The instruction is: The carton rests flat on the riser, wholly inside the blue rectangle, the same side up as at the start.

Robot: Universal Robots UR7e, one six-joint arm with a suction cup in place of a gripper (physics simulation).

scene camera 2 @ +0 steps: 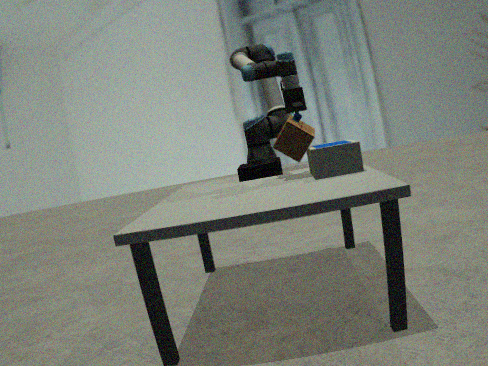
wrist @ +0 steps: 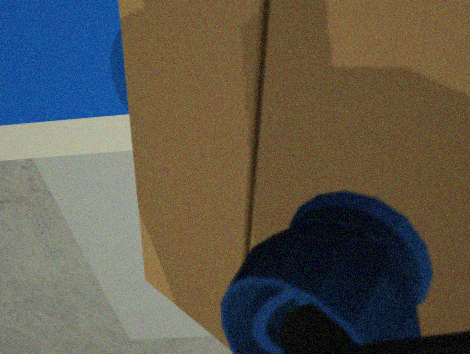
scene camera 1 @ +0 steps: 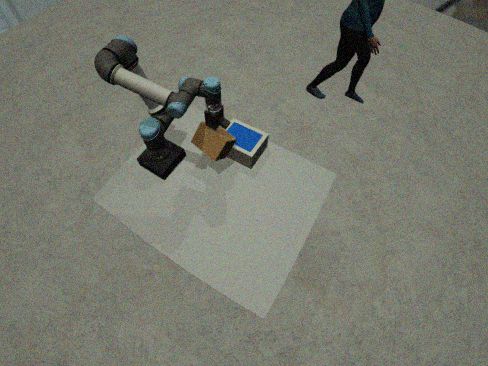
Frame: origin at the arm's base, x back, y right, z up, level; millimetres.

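Seen in the pictures: end effector, tool point: [scene camera 2: 298,122] [wrist: 294,233]; arm's base, origin of the base link: [scene camera 2: 262,161] [scene camera 1: 159,150].
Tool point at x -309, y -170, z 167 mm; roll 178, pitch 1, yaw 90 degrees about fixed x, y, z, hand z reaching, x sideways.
Offsets run from my tool point to a thing's middle. Level surfaces: height alone.
A brown carton {dx -3, dy +31, dz -64 mm} [scene camera 1: 214,142] [scene camera 2: 294,140] [wrist: 200,125] hangs tilted in the air beside the riser, on the side toward the arm's base. My suction gripper [scene camera 1: 218,125] [scene camera 2: 297,117] [wrist: 360,240] is shut on the carton's upper face; in the wrist view the blue cup is against that face, near a dark seam. The grey riser {dx -110, dy -103, dz -173 mm} [scene camera 1: 242,159] [scene camera 2: 336,161] stands on the table with a cream rim around its top. The blue rectangle {dx -110, dy -103, dz -113 mm} [scene camera 1: 245,137] [scene camera 2: 332,144] [wrist: 55,60] on its top is uncovered in large part. In scene camera 1 the carton overlaps the riser's near left edge.
The arm's dark base [scene camera 1: 161,159] [scene camera 2: 260,170] stands on the pale table {dz -233 mm} [scene camera 1: 260,240] [scene camera 2: 225,205], left of the riser. The arm's shadow falls across the table top. A person [scene camera 1: 356,45] is on the floor beyond the table in scene camera 1.
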